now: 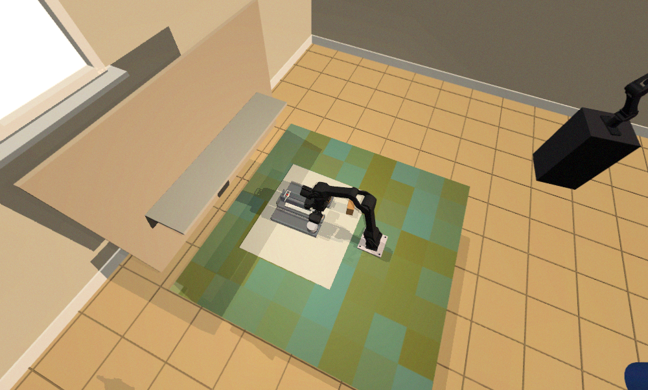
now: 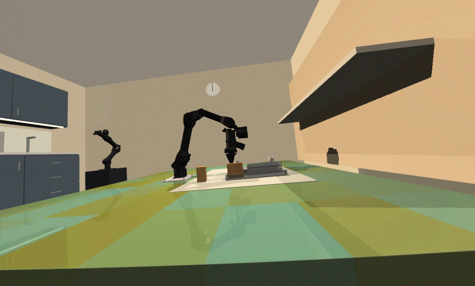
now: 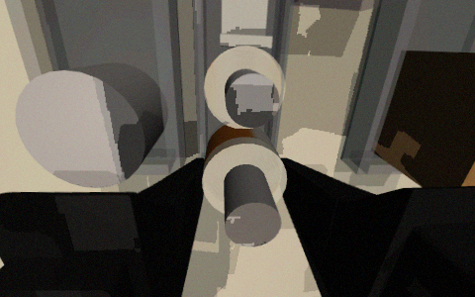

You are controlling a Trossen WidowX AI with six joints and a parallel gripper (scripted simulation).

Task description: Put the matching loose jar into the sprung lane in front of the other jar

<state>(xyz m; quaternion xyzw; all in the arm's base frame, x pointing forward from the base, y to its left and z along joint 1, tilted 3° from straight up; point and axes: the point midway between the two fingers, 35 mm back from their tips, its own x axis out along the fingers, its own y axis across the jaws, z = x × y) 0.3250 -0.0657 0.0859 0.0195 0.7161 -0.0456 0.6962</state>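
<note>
My gripper tip is 20 mm short of the wide grey cylinder, 80 mm to the right of it and 20 mm above it. Round my gripper tip: wall shelf (510 mm ahead, 40 mm to the right, 310 mm above); lane rack (150 mm ahead, 40 mm to the right, 30 mm below); brown box (10 mm ahead, 130 mm to the right, 10 mm below).
</note>
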